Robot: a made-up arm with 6 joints.
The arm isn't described. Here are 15 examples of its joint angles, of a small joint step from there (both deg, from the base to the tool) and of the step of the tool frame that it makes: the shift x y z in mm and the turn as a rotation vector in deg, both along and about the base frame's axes.
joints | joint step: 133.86 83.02 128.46 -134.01 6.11 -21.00 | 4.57 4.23 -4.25 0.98 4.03 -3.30
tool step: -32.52 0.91 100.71 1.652 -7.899 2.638
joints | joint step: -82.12 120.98 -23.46 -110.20 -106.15 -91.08 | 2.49 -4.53 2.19 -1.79 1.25 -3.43
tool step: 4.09 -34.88 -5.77 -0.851 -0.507 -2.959
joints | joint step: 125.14 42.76 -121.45 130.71 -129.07 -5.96 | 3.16 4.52 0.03 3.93 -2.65 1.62
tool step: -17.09 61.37 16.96 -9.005 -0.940 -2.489
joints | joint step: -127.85 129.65 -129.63 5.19 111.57 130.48 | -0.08 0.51 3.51 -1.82 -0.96 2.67
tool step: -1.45 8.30 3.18 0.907 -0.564 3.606
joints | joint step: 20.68 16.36 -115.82 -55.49 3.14 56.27 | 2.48 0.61 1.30 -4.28 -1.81 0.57
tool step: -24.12 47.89 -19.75 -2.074 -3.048 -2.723
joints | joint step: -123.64 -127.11 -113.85 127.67 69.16 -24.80 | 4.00 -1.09 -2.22 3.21 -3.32 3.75
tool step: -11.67 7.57 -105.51 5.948 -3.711 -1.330
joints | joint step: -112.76 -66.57 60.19 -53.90 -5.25 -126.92 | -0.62 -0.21 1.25 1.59 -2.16 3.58
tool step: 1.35 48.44 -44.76 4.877 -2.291 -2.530
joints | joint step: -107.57 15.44 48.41 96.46 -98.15 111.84 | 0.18 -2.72 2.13 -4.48 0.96 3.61
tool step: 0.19 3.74 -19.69 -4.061 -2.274 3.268
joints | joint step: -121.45 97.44 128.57 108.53 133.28 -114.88 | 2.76 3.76 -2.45 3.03 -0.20 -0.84
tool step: 21.44 10.37 19.40 3.333 -2.099 -2.436
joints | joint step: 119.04 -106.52 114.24 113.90 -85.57 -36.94 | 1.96 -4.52 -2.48 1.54 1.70 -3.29
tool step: 10.48 32.02 21.60 2.598 0.117 -2.182
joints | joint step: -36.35 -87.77 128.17 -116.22 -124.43 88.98 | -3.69 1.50 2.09 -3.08 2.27 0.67
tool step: -84.10 8.60 -1.64 0.167 4.695 -0.218
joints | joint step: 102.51 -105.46 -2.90 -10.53 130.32 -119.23 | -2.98 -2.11 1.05 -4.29 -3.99 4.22
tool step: -30.09 -36.85 -99.33 -6.281 5.471 1.796
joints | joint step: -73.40 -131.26 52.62 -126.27 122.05 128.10 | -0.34 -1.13 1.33 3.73 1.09 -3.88
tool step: -77.94 -29.24 -56.82 -4.571 -0.292 5.823
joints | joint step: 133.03 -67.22 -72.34 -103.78 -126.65 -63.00 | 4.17 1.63 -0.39 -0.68 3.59 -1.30
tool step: 42.51 9.93 -49.86 -4.107 -3.300 -5.101
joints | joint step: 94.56 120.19 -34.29 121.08 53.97 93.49 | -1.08 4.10 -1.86 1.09 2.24 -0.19
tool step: -16.77 -50.26 48.79 -3.822 -0.866 -1.914
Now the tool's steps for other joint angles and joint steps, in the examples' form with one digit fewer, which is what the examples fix.
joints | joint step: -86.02 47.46 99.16 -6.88 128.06 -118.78 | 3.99 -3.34 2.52 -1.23 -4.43 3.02
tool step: -8.6 85.9 -115.3 -3.05 -8.25 -6.59
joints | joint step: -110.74 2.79 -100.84 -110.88 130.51 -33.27 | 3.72 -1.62 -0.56 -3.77 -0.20 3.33
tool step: 10.8 16.7 7.0 -2.93 -5.83 5.50
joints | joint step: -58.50 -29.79 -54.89 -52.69 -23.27 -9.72 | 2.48 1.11 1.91 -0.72 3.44 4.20
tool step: -8.8 -7.0 -31.1 1.50 -2.43 -0.69
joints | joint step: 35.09 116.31 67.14 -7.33 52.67 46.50 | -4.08 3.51 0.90 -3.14 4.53 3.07
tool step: 2.3 -44.5 30.1 -1.54 1.52 2.28
